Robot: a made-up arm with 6 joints. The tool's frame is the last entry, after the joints. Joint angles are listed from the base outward. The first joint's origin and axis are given. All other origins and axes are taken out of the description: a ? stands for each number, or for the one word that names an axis. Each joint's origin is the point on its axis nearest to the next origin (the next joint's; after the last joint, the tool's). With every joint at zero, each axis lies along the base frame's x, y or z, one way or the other. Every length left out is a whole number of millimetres.
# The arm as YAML. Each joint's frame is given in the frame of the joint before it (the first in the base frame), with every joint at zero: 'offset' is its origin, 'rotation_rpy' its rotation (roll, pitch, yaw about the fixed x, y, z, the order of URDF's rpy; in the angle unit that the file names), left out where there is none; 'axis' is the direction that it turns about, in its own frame. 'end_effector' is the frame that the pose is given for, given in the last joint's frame.
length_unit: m
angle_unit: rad
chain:
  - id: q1
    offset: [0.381, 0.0, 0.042]
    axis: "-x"
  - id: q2
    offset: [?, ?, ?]
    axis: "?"
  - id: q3
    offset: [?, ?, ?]
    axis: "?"
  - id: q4
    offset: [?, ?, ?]
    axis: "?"
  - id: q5
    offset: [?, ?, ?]
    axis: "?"
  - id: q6
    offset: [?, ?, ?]
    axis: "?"
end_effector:
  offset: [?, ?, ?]
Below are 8 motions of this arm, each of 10 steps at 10 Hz.
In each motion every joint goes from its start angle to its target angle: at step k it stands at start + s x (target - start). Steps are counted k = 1, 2, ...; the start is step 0. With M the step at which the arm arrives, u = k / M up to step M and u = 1 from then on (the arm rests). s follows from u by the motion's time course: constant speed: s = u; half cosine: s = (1 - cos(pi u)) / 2; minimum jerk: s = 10 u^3 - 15 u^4 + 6 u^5.
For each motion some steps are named. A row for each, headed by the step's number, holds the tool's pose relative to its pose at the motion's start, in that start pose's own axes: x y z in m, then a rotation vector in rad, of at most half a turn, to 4 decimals.
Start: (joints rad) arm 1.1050 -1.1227 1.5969 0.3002 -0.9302 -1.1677
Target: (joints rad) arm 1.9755 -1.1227 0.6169 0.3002 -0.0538 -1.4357
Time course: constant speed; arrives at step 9
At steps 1, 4, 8, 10:
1: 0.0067 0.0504 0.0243 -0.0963 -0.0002 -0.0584
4: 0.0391 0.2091 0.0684 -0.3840 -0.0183 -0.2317
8: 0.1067 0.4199 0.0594 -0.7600 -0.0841 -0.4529
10: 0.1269 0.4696 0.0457 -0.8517 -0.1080 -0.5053

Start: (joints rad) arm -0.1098 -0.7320 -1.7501 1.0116 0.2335 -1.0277
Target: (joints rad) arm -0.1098 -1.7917 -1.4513 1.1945 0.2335 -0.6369
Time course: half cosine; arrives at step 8
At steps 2, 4, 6, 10:
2: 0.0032 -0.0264 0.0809 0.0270 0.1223 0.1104
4: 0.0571 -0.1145 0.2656 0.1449 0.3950 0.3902
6: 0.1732 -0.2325 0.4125 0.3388 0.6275 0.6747
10: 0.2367 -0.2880 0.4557 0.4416 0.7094 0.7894

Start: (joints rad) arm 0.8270 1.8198 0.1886 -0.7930 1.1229 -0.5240
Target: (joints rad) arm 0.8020 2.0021 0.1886 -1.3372 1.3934 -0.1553
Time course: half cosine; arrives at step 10
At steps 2, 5, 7, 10:
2: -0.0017 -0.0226 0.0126 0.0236 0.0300 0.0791
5: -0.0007 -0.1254 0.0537 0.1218 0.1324 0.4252
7: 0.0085 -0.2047 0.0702 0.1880 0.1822 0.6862
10: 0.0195 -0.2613 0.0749 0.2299 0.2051 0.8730

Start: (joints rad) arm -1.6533 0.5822 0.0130 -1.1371 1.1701 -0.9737
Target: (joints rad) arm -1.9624 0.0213 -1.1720 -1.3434 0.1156 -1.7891
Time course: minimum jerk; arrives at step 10
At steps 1, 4, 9, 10:
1: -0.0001 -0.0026 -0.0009 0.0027 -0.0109 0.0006
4: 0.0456 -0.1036 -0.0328 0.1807 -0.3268 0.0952
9: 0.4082 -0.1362 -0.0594 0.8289 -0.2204 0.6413
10: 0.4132 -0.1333 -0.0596 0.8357 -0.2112 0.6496

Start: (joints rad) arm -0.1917 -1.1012 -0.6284 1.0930 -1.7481 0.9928
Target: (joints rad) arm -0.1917 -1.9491 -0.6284 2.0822 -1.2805 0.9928
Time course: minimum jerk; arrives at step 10
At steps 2, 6, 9, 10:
2: -0.0033 -0.0011 0.0074 0.0045 -0.0229 0.0252
6: -0.0520 -0.0190 0.0228 -0.0846 -0.1394 0.3189
9: -0.0678 -0.0346 -0.0030 -0.2043 -0.0946 0.4401
10: -0.0681 -0.0351 -0.0039 -0.2081 -0.0923 0.4429

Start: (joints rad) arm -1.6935 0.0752 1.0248 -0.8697 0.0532 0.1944
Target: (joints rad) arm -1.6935 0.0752 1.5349 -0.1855 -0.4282 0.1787
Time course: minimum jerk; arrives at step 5
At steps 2, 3, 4, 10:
2: 0.0250 0.0776 -0.0984 -0.2217 0.0079 -0.1118
3: 0.0323 0.1299 -0.2187 -0.4797 0.0521 -0.1662
4: 0.0150 0.1467 -0.2980 -0.6534 0.1047 -0.1547
10: 0.0082 0.1487 -0.3141 -0.6900 0.1186 -0.1464

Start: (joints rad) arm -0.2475 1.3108 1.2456 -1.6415 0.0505 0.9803
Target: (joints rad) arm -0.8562 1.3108 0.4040 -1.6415 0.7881 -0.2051
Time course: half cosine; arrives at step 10
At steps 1, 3, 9, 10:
1: 0.0081 -0.0080 0.0080 0.0187 0.0118 -0.0230
3: 0.0689 -0.0746 0.0601 0.1445 0.1163 -0.1923
9: 0.3034 -0.4232 0.1346 0.3380 0.7993 -0.8205
10: 0.3094 -0.4346 0.1337 0.3331 0.8244 -0.8367

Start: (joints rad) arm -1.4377 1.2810 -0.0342 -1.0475 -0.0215 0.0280
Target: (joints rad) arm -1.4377 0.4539 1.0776 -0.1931 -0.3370 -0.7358
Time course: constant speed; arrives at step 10
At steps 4, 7, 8, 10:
4: 0.0729 0.1057 -0.0960 -0.4541 0.3618 -0.3925
7: 0.0458 0.1397 -0.1700 -0.9200 0.5520 -0.4915
8: 0.0236 0.1435 -0.1845 -1.0863 0.5938 -0.4825
10: -0.0302 0.1431 -0.1904 -1.4180 0.6428 -0.3997

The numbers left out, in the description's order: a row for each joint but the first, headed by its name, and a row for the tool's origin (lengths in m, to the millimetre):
q2: xyz 0.0 -0.118 0.328, axis -z
q3: xyz 0.072 -0.017 0.0, axis +y
q4: xyz -0.003 0.0 -0.274, axis -x
q5: xyz 0.0 0.287 0.116, axis +y
q6: xyz -0.277 0.0 0.191, axis +z
tool: xyz 0.064 0.078 0.0

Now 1 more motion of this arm.
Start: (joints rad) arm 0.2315 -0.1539 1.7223 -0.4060 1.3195 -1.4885
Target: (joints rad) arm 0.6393 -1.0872 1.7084 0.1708 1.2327 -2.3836
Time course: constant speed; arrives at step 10
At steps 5, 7, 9, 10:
5: -0.1314 0.1530 -0.0209 0.0306 0.0742 -1.2121
7: -0.1575 0.2371 -0.0197 -0.0188 0.0888 -1.6946
9: -0.1604 0.3296 -0.0195 -0.1064 0.0738 -2.1712
10: -0.1519 0.3769 -0.0219 -0.1651 0.0492 -2.4056

